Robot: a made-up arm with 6 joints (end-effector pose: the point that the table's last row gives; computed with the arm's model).
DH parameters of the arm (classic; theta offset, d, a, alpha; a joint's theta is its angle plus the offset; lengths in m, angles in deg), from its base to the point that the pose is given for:
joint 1: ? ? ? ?
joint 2: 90 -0.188 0.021 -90
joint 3: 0 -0.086 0.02 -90
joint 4: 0 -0.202 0.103 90
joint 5: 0 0.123 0.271 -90
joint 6: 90 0.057 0.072 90
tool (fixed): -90 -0.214 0 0
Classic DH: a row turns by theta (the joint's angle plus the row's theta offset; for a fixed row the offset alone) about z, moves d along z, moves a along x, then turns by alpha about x.
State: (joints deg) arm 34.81 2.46 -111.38 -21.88 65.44 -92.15
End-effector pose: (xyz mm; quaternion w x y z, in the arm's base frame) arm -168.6 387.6 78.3 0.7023 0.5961 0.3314 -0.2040
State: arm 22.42 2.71 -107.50 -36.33 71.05 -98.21
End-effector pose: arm -86.7 359.8 131.2 0.6441 0.6912 0.1054 -0.3103
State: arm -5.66 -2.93 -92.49 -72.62 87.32 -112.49
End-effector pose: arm -56.7 379.9 242.5 0.4458 0.6337 -0.5131 -0.3695
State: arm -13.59 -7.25 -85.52 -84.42 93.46 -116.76
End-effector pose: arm -44.7 446.5 247.4 0.3866 0.5296 -0.6848 -0.3180
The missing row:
joint 1: 90 0.008 0.323 90
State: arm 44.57 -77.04 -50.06 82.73 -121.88 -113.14
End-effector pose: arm 197.1 34.3 -114.3 0.4696 -0.2842 -0.6055 -0.5763
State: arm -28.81 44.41 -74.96 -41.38 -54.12 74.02
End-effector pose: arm 30.8 311.8 -384.7 0.6350 0.3471 0.4139 0.5523
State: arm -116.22 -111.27 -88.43 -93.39 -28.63 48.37
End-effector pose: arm 357.1 280.2 160.2 0.1605 -0.1357 -0.3682 0.9057
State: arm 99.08 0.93 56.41 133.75 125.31 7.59
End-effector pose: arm -454.5 -203.2 226.1 0.4049 0.1637 0.8550 -0.2797
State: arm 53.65 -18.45 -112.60 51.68 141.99 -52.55
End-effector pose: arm -500.1 -46.3 -66.1 0.4864 0.4461 0.2429 0.7109
